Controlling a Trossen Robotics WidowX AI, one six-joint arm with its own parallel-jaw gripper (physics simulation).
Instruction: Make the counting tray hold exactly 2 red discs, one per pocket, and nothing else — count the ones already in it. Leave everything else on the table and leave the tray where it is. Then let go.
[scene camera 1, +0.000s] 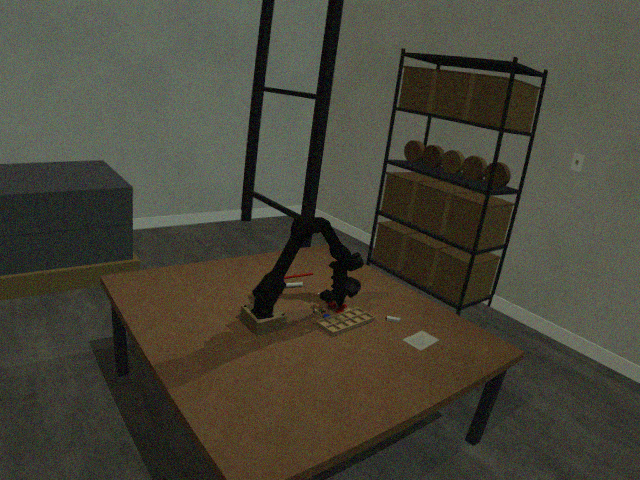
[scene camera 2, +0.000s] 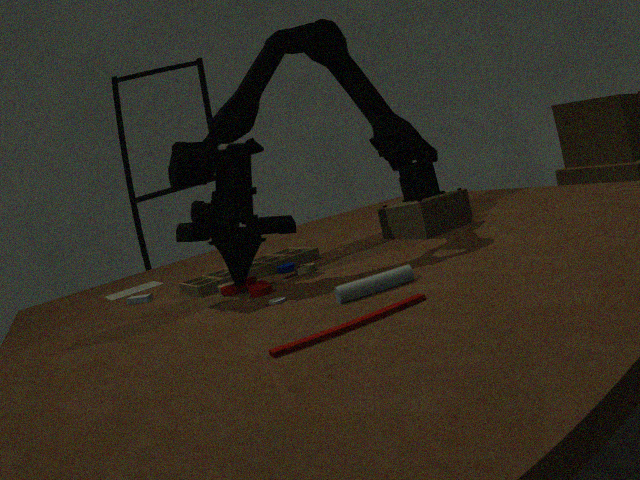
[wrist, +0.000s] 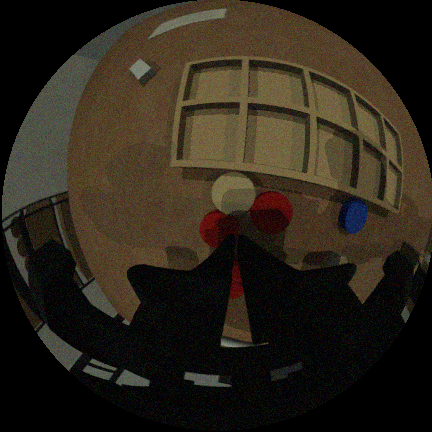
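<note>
The counting tray (scene camera 1: 331, 330) (scene camera 2: 196, 284) (wrist: 241, 102) has two rows of pockets, and every pocket I can see is empty. My gripper (scene camera 1: 337, 305) (scene camera 2: 240, 282) (wrist: 234, 238) is shut, tips down at the table just in front of the tray. One red disc (wrist: 217, 229) (scene camera 2: 230, 290) lies left of the tips and another red disc (wrist: 271, 211) (scene camera 2: 260, 288) lies to their right. More red (wrist: 235, 278) shows through the narrow gap between the fingers, apparently lying under them. A cream disc (wrist: 231, 189) and a blue disc (wrist: 353, 214) (scene camera 2: 286, 268) lie by the tray's near edge.
A red rod (scene camera 2: 347, 326) (scene camera 1: 299, 275) and a white cylinder (scene camera 2: 374, 284) (scene camera 1: 294, 285) lie on the table near the arm's base (scene camera 1: 263, 321) (scene camera 2: 425, 216). A small white block (scene camera 1: 392, 318) (wrist: 142, 69) and a white sheet (scene camera 1: 420, 340) lie beyond the tray. A shelf rack (scene camera 1: 475, 62) stands off the table.
</note>
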